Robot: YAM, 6 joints.
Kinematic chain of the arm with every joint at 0, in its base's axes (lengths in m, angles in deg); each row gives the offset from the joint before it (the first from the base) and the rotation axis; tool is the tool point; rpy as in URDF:
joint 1: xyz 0 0 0.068 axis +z
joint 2: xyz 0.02 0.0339 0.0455 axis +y
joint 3: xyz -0.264 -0.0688 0 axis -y
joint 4: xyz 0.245 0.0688 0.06 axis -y
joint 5: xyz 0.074 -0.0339 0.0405 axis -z
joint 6: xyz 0.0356 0 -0.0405 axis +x
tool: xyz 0 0 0 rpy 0 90 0
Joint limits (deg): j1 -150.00..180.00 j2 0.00..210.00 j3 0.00..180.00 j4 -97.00..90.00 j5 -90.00..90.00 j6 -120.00..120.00
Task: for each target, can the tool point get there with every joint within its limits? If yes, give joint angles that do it. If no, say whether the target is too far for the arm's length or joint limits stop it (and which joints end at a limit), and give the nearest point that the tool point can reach.
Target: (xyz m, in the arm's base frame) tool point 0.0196 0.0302 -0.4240
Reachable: no: joint limits stop it (at a limit: joint 2) | nearest point 0.0439 0.0676 -0.3390 | short by 0.096 m
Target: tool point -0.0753 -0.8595 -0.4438
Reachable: no: too far | nearest point -0.0477 -0.5440 -0.2245 | short by 0.385 m
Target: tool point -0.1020 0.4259 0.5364
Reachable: yes | joints -76.09 37.09 155.55 16.89 -5.45 -59.61
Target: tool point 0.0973 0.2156 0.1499
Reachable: yes | joints 68.83 103.24 58.07 -78.55 21.17 67.14
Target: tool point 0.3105 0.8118 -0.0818
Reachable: no: too far | nearest point 0.2250 0.5883 -0.0268 | short by 0.245 m
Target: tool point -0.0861 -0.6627 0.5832
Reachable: no: too far | nearest point -0.0679 -0.5224 0.4807 | short by 0.175 m
